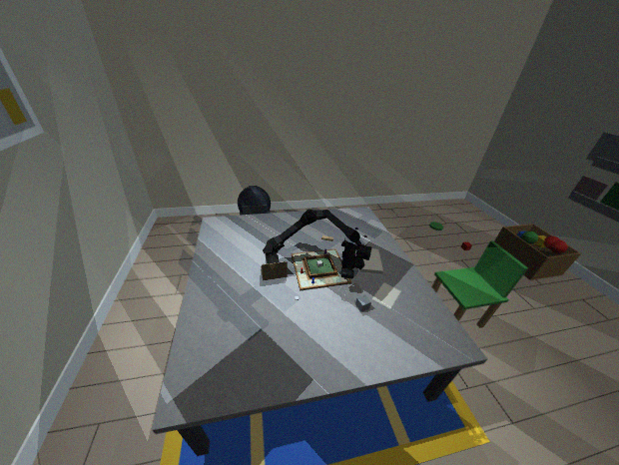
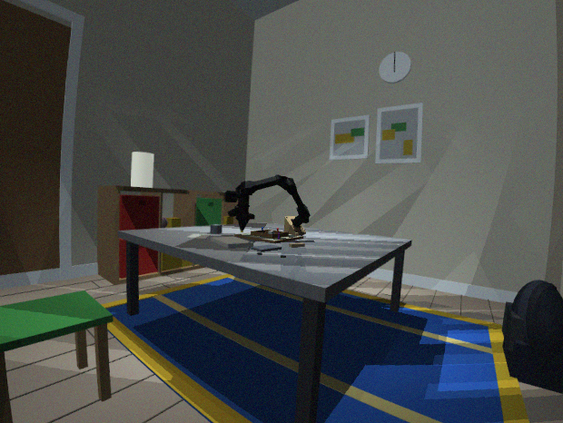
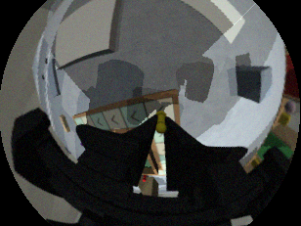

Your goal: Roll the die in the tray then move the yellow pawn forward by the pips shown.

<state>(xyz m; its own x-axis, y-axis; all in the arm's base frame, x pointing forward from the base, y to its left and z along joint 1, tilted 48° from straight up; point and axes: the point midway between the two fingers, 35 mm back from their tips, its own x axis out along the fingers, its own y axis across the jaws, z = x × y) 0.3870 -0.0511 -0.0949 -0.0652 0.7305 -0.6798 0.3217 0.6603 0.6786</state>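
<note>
My gripper tip is 10 mm below the yellow pawn. From my gripper tip the other things lie so: grey tile: 170 mm ahead, 330 mm to the left, 30 mm below; then green tray: 120 mm behind, 110 mm to the left, 30 mm below; then grey cube: 30 mm ahead, 190 mm to the right, 10 mm below.
</note>
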